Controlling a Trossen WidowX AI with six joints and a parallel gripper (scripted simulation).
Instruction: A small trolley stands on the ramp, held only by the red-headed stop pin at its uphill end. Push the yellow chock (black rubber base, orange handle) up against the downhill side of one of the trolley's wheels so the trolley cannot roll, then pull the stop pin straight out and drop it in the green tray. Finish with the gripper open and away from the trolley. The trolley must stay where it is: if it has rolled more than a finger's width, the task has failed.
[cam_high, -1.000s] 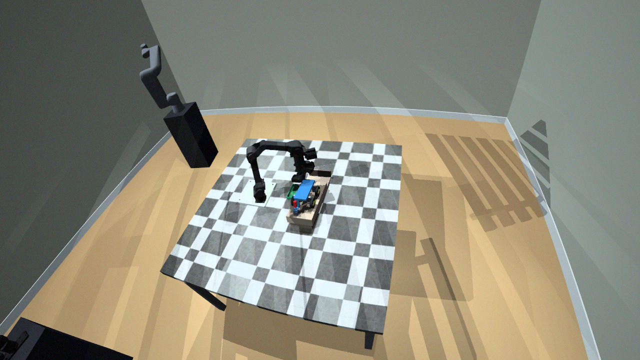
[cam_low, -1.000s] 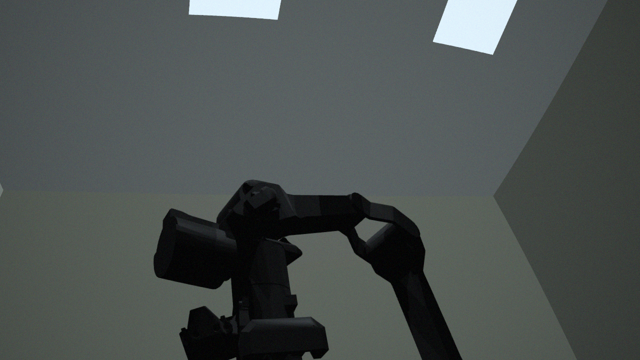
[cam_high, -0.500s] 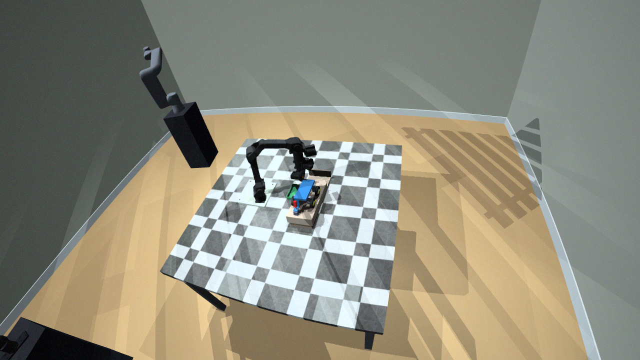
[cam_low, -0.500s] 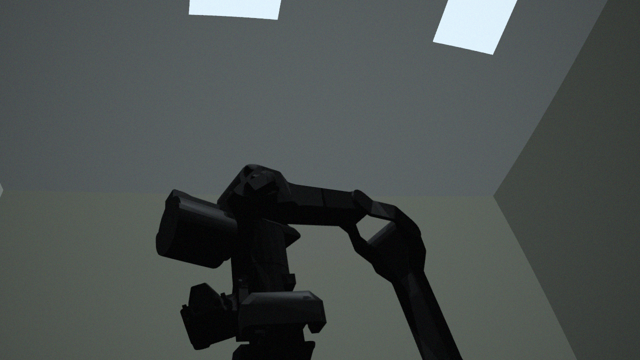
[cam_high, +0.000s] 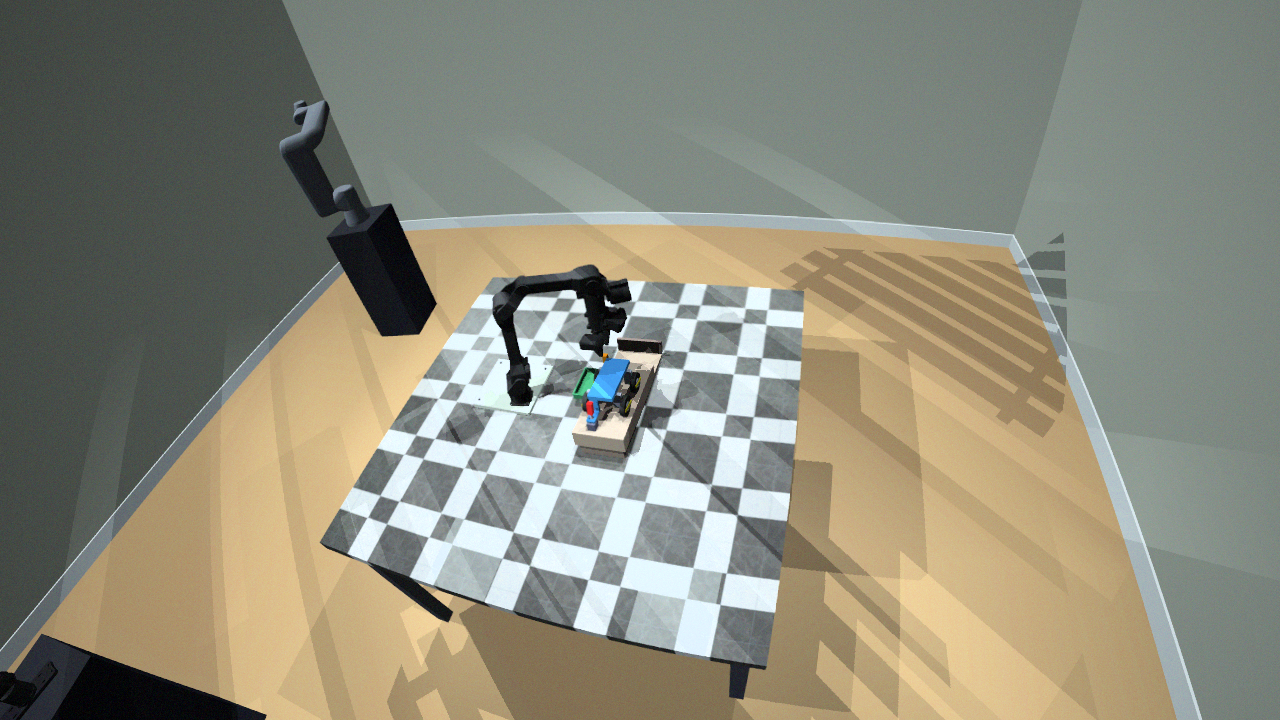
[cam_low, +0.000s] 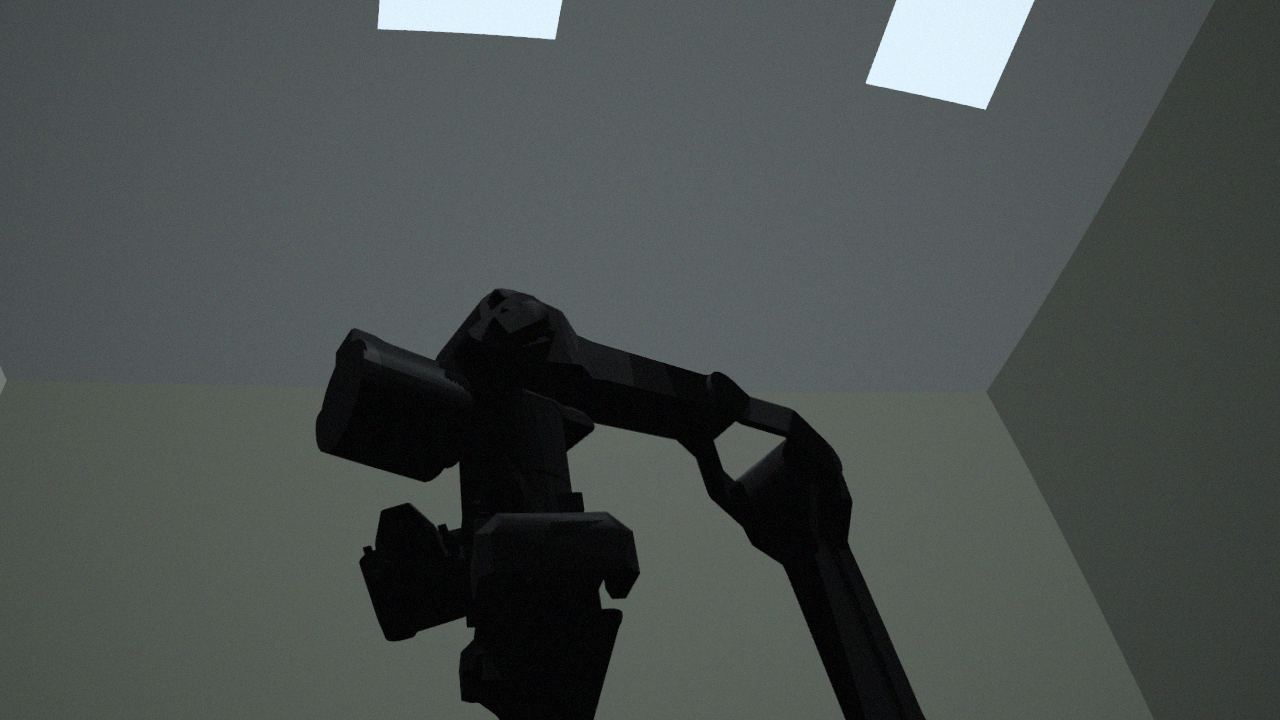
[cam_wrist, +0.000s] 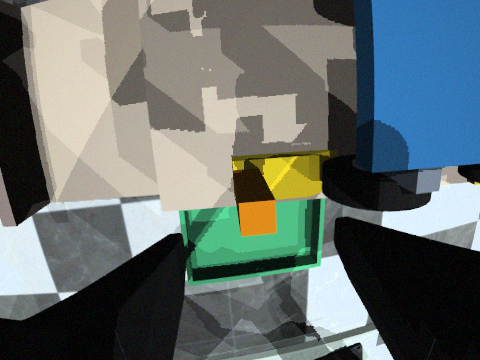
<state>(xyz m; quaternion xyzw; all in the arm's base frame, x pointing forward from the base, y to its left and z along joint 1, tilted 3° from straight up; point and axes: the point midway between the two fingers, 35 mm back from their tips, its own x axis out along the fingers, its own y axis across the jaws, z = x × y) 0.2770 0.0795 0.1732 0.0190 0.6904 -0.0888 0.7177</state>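
Right now my gripper tip is 24 cm to the left of the red-headed stop pin and 1 cm above it. From my gripper tip the other things lie so: yellow chock 3 cm to the right, 6 cm below; then blue-topped trolley 4 cm ahead, 13 cm to the right, 2 cm below.
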